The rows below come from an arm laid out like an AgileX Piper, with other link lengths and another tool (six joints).
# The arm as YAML. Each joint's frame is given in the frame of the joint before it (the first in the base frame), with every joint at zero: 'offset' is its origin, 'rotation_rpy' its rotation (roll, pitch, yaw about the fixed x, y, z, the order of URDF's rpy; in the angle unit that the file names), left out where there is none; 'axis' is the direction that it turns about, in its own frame. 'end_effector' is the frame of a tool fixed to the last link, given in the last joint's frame.
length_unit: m
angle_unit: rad
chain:
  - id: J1
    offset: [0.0, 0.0, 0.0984]
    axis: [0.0, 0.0, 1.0]
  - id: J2
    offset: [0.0, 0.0, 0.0]
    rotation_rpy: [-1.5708, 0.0, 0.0]
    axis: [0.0, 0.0, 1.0]
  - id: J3
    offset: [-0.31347, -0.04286, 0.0]
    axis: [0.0, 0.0, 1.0]
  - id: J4
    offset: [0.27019, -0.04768, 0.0]
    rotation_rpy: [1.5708, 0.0, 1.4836]
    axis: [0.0, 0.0, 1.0]
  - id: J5
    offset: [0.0, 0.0, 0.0]
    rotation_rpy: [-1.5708, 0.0, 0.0]
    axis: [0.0, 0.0, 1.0]
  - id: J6
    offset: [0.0, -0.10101, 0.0]
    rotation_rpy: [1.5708, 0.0, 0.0]
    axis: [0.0, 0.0, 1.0]
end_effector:
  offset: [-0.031, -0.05, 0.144]
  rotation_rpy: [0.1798, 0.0, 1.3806]
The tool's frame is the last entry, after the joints.
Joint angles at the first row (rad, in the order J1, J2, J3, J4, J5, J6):
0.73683, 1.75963, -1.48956, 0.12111, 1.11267, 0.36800
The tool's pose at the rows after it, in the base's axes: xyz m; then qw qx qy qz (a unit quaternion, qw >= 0):
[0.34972, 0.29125, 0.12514, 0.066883, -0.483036, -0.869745, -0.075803]
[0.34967, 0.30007, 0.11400, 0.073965, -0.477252, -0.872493, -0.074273]
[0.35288, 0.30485, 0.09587, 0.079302, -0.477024, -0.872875, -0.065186]
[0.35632, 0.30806, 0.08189, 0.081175, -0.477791, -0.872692, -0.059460]
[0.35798, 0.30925, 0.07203, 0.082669, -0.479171, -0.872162, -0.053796]
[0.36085, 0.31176, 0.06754, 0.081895, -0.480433, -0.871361, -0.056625]
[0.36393, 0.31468, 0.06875, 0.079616, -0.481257, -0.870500, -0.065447]
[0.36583, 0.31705, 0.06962, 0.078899, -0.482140, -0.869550, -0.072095]
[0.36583, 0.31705, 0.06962, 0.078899, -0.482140, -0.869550, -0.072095]
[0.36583, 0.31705, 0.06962, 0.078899, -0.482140, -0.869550, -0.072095]
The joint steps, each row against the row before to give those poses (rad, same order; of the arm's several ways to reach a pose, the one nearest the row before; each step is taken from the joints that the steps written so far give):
0.01161, 0.01271, 0.01343, 0.03262, -0.02765, -0.02186
0.00673, 0.02736, -0.00004, 0.01703, -0.01939, -0.01479
0.00002, 0.04241, 0.00006, 0.00789, -0.02104, -0.00883
-0.00001, 0.03297, -0.00003, 0.00214, -0.02052, -0.00394
0.00000, 0.02242, -0.00001, 0.00000, -0.01066, -0.00001
0.00001, 0.01187, 0.00001, 0.00152, -0.01771, 0.00001
-0.00001, 0.00000, -0.00001, 0.00247, -0.01820, 0.00000
0.00000, -0.00001, 0.00002, 0.00391, -0.01306, -0.00001
0.00000, 0.00000, 0.00000, 0.00000, 0.00000, 0.00000
0.00000, 0.00000, 0.00000, 0.00000, 0.00000, 0.00000

